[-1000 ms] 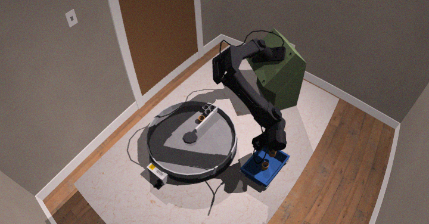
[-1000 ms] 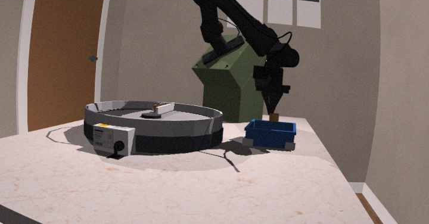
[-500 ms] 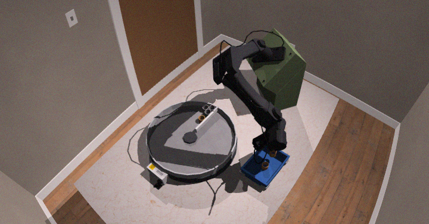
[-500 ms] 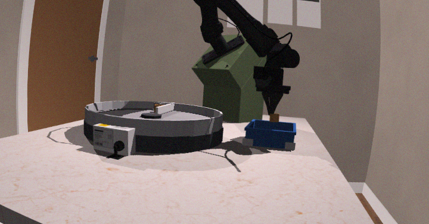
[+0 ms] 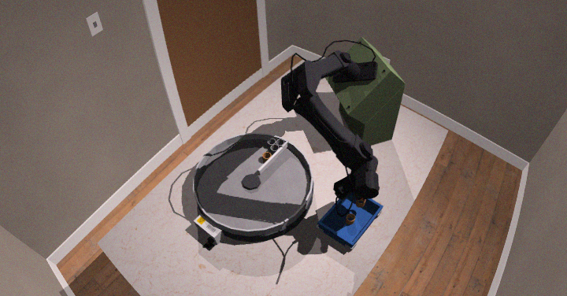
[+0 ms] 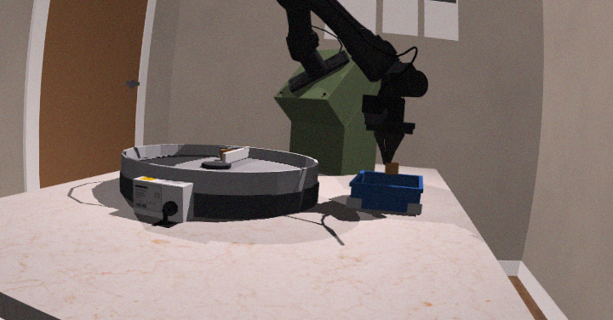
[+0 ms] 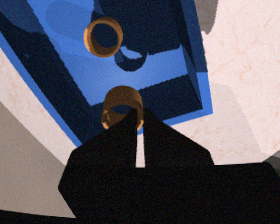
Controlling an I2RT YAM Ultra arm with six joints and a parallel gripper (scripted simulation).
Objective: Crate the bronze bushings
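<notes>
My gripper is now 6 cm short of the blue crate, 1 cm to the left of it and 6 cm above it. From my hand the other things lie so: grey turntable: 2 cm ahead, 37 cm to the right, 3 cm below.
</notes>
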